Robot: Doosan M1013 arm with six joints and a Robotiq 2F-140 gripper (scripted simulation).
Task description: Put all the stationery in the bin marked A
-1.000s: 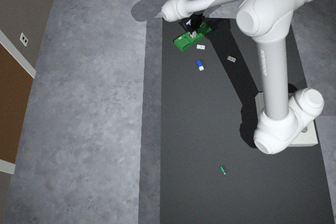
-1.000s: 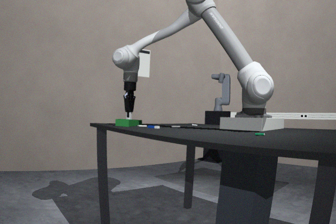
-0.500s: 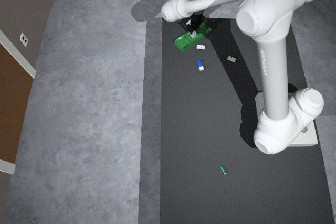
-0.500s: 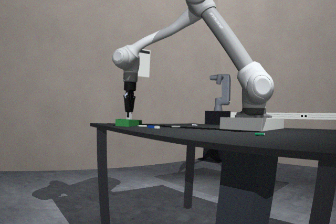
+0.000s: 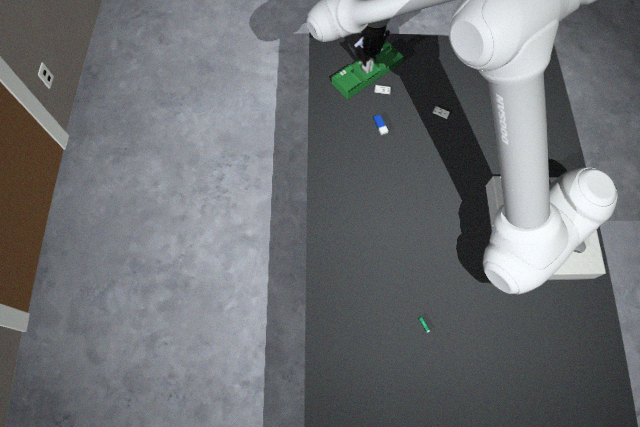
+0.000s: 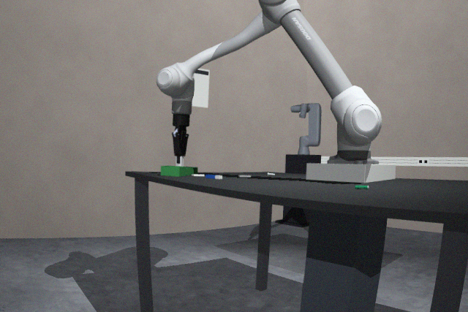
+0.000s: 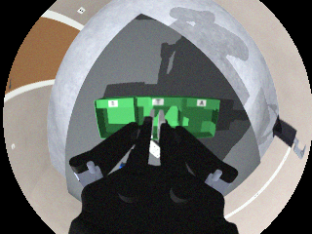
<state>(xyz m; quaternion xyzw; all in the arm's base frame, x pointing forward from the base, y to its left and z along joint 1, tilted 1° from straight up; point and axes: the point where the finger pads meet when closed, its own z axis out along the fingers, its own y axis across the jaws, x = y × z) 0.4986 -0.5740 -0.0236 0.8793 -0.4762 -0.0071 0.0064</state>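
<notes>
Now: hand 30 mm above the long green bin. The rest, counted from my hand: blue-and-white eraser 220 mm to the left, 40 mm below, 40 mm behind; small white screw-like piece 440 mm behind, 110 mm to the left, 40 mm below; green marker-like stick 840 mm to the left, 120 mm behind, 40 mm below.
</notes>
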